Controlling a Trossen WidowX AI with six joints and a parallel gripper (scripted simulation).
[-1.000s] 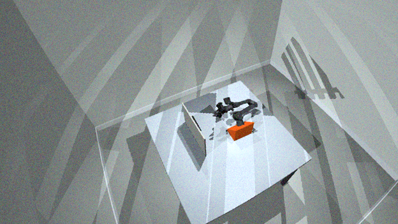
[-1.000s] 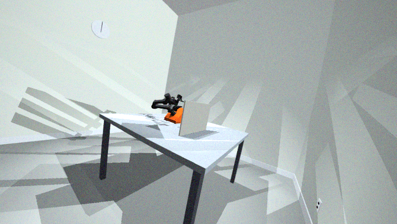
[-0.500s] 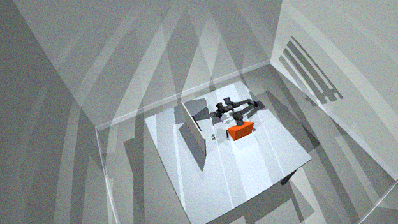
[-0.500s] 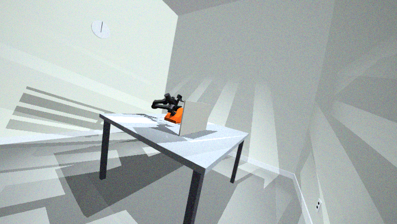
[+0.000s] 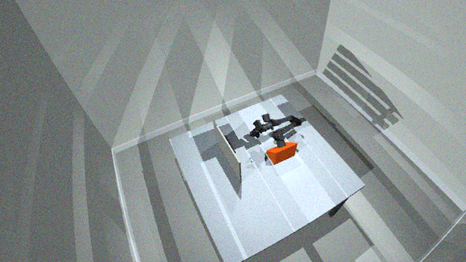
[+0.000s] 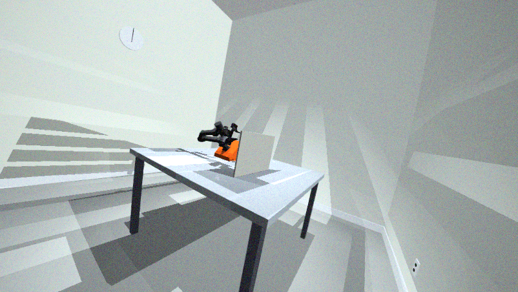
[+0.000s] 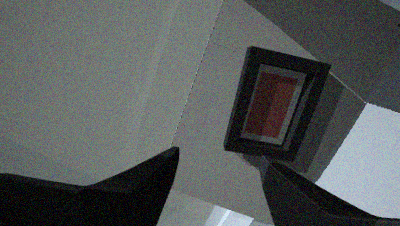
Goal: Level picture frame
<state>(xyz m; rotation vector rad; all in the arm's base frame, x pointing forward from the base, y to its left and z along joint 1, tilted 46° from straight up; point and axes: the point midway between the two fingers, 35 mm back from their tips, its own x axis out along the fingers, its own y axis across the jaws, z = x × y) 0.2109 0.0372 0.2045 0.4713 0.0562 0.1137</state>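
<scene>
Right now my gripper tip is 19 cm short of the picture frame and 9 cm above it. From my gripper tip the other things lie so: wall panel: 20 cm ahead, 1 cm to the left, 10 cm below.
</scene>
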